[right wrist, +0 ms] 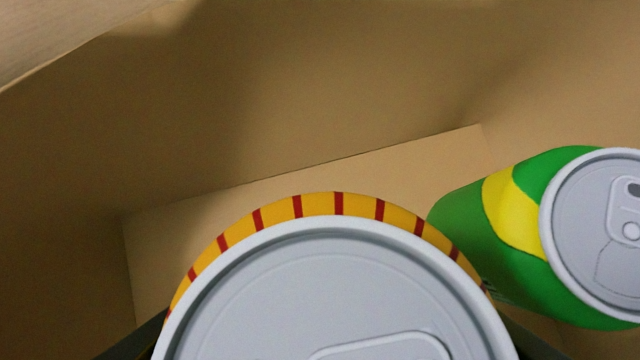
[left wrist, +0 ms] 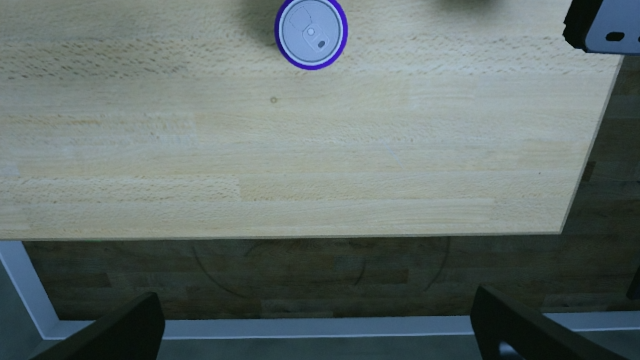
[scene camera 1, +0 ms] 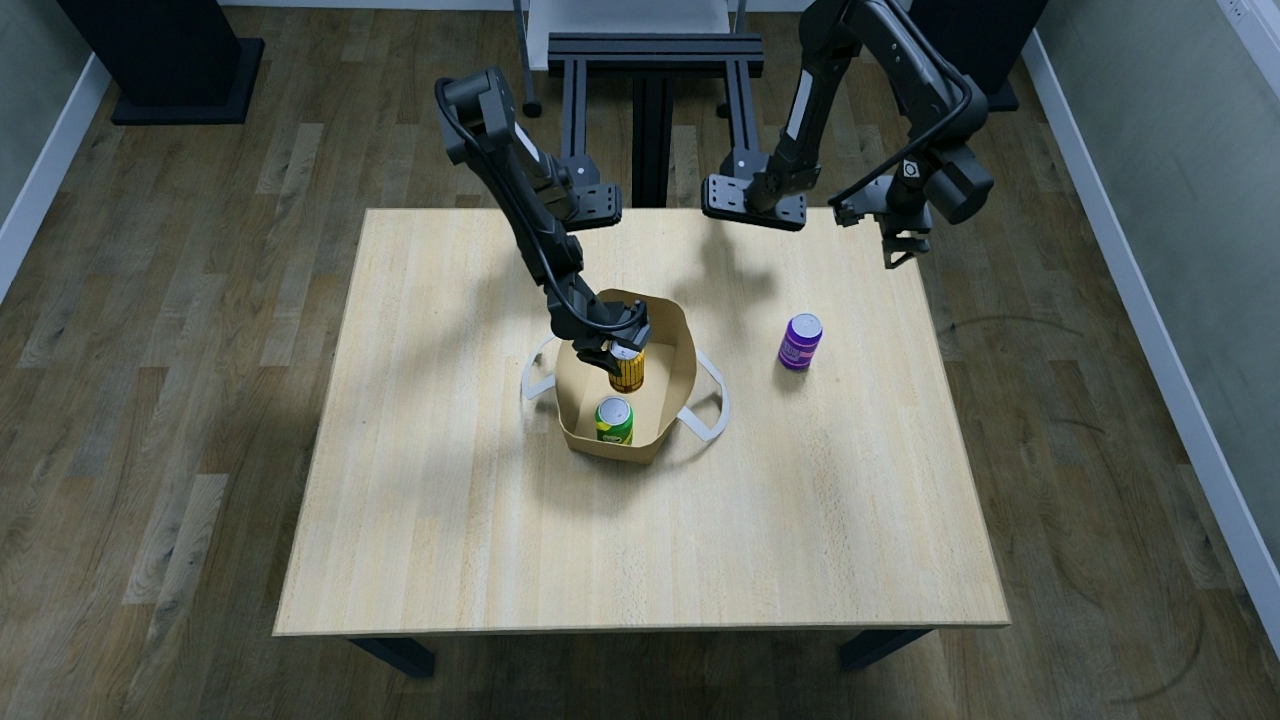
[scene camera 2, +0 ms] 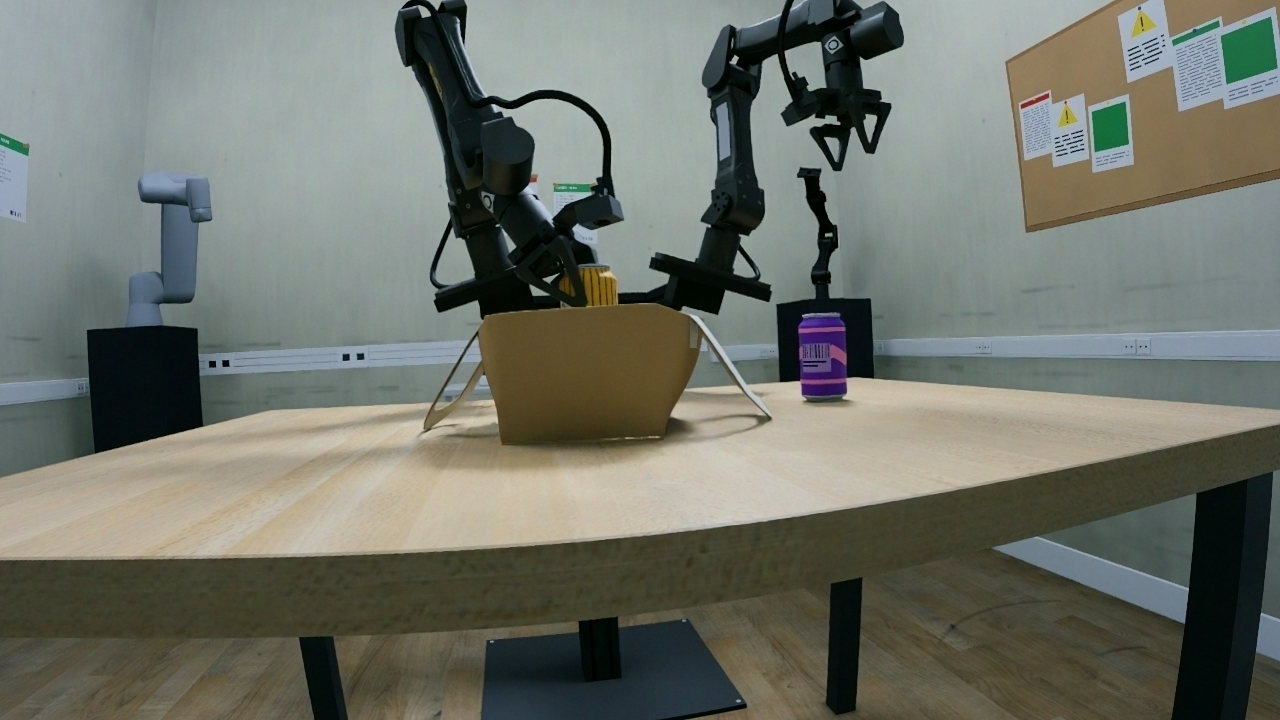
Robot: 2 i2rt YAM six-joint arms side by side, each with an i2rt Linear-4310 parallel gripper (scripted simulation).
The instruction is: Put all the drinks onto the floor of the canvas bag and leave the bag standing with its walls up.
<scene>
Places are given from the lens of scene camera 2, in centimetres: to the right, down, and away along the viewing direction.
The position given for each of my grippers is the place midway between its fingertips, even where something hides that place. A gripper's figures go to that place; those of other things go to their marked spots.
my left gripper [scene camera 2: 853, 162]: 32, -29, 87
my right gripper [scene camera 2: 594, 308]: -5, -6, 70
purple can [scene camera 2: 822, 342]: 25, -2, 82
striped can [scene camera 2: 600, 285]: -4, -8, 68
The marked spots on the purple can and the striped can are 33 cm apart.
</scene>
